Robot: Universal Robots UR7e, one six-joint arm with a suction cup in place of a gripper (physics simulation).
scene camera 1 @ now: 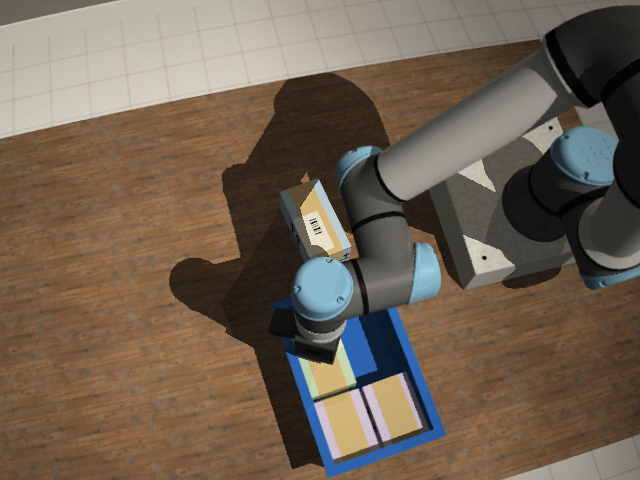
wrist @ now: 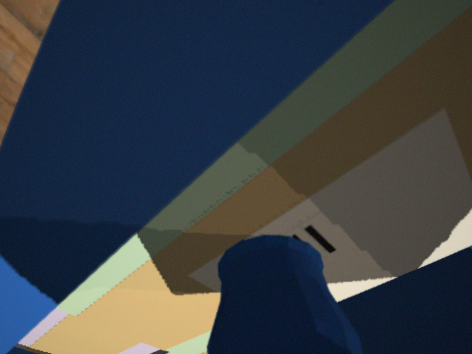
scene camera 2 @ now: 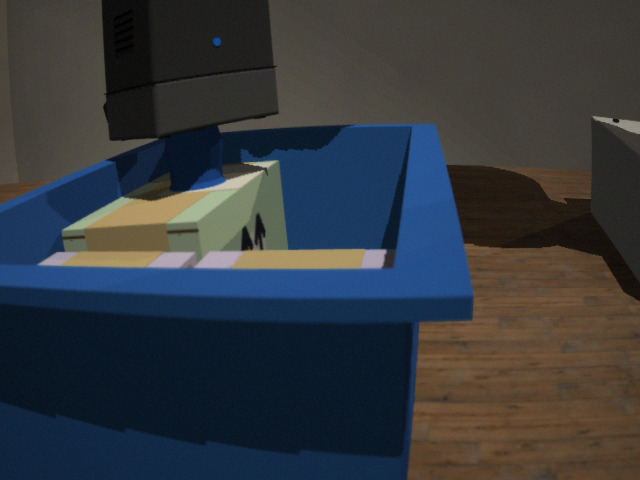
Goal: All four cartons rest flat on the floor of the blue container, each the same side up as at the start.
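My suction gripper is on the top of the green carton and holds it inside the blue container, along the left wall in scene camera 1. The green carton's top is higher than the lilac cartons' tops; its underside is hidden, so I cannot tell if it touches the floor. Two lilac cartons, one on the left and one on the right, stand side by side at the near end. A light-blue carton stands outside the container, with its label up.
The grey robot base block stands to the right of the light-blue carton. The arm's wrist hangs over the container's upper end in scene camera 1. Inside the container, blue floor shows to the right of the green carton.
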